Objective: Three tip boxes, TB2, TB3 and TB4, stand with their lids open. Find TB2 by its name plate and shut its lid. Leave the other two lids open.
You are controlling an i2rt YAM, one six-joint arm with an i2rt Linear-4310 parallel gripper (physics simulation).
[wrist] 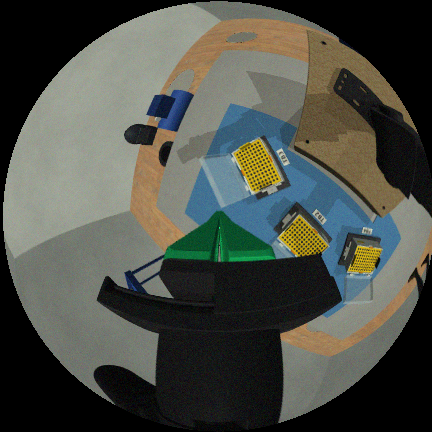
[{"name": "my gripper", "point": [218,216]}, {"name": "clear lid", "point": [224,178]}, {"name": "clear lid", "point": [358,289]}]
